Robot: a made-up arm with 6 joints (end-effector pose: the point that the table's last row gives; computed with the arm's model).
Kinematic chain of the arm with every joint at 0, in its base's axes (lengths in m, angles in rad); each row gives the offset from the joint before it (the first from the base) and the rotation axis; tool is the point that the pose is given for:
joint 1: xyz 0 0 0.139 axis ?
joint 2: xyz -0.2 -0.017 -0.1 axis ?
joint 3: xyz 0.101 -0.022 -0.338 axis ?
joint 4: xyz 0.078 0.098 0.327 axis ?
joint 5: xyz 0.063 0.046 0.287 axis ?
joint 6: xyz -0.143 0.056 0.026 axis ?
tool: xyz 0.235 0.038 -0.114
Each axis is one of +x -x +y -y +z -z.
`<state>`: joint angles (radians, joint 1 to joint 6).
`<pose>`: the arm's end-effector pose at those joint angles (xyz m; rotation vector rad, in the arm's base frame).
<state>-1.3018 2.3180 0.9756 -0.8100 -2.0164 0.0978</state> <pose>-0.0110 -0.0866 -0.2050 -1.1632 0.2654 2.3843</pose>
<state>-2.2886 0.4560 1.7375 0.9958 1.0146 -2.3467</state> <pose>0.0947 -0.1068 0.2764 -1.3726 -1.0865 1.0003</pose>
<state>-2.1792 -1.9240 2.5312 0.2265 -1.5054 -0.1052</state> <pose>0.1096 -0.2823 -0.1691 -0.3098 2.2516 0.7158</pose>
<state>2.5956 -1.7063 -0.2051 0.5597 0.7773 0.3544</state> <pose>0.5217 0.0735 0.5348 -1.1642 -1.1031 -1.4542</pose>
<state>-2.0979 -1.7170 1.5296 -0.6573 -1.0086 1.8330</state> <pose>0.1210 -0.0127 -0.0601 0.8828 2.5701 0.0407</pose>
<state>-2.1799 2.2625 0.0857 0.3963 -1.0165 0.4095</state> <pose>0.0985 -0.3956 -0.2105 1.7616 -1.1611 -0.8837</pose>
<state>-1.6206 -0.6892 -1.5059 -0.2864 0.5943 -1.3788</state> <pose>0.0885 -0.1403 0.2208 1.2434 0.6429 -1.0664</pose>
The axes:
joint 1: -z
joint 2: +y
joint 3: +z
joint 4: +y
joint 5: +x
joint 6: +z

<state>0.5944 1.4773 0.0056 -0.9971 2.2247 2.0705</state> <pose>-0.1093 0.1024 0.4383 0.7607 -2.0250 0.3205</pose>
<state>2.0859 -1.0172 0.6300 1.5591 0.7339 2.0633</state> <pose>0.5992 -0.0453 0.3636 0.4266 -0.3530 -0.0436</pose>
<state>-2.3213 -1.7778 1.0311 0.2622 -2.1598 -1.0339</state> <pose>0.2276 -0.6236 0.0701 1.6540 -1.9630 -1.0371</pose>
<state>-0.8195 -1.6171 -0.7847 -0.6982 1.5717 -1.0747</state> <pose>-0.3241 -0.1932 0.3171 2.5500 -0.5086 0.9446</pose>
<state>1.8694 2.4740 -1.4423 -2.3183 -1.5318 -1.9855</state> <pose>0.2890 0.5015 0.2928 -2.2014 -0.9159 -0.9386</pose>
